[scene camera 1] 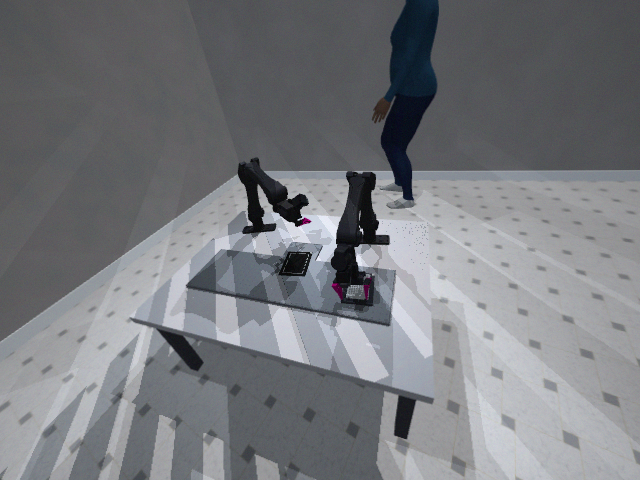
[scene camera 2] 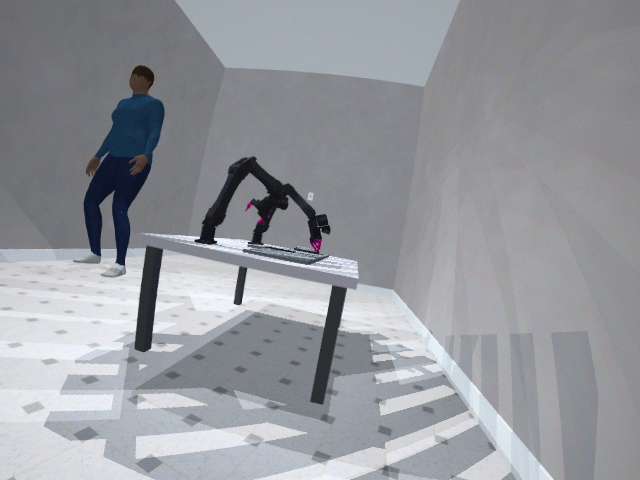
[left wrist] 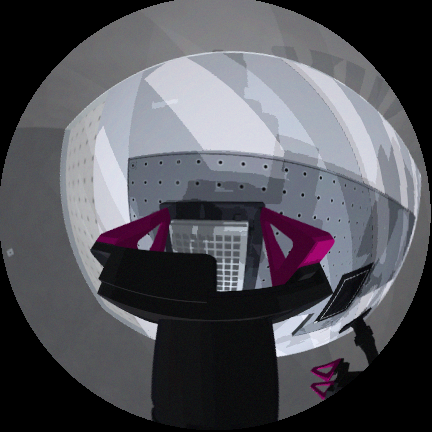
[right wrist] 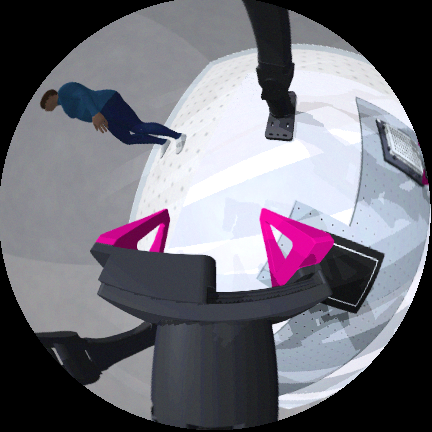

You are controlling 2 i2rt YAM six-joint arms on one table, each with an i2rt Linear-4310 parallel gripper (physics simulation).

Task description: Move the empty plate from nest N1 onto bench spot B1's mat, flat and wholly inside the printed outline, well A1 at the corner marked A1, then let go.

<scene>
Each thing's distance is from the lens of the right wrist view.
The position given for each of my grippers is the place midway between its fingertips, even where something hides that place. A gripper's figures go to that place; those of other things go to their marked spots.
my right gripper (right wrist: 214,213): 13 cm
well plate (right wrist: 393,140): 40 cm
</scene>
